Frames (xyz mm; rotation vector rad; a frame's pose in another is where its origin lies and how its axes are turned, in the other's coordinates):
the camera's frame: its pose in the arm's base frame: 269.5 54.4 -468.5 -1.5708 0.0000 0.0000
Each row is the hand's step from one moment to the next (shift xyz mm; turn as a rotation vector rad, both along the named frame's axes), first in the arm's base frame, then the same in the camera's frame.
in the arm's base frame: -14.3 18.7 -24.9 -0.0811 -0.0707 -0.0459
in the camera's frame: -14.3 24.9 18.7 -0.0811 0.0459 -0.0707
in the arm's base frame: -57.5 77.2 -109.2 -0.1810 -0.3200 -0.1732
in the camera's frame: -57.5 109.2 77.2 -0.1810 0.1732 -0.3200
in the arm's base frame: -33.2 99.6 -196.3 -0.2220 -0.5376 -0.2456
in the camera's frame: -33.2 196.3 99.6 -0.2220 0.2456 -0.5376
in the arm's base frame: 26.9 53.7 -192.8 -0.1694 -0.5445 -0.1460
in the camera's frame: 26.9 192.8 53.7 -0.1694 0.1460 -0.5445
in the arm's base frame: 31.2 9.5 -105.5 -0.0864 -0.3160 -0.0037
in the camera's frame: 31.2 105.5 9.5 -0.0864 0.0037 -0.3160
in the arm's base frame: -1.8 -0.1 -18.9 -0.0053 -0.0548 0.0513
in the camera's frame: -1.8 18.9 -0.1 -0.0053 -0.0513 -0.0548
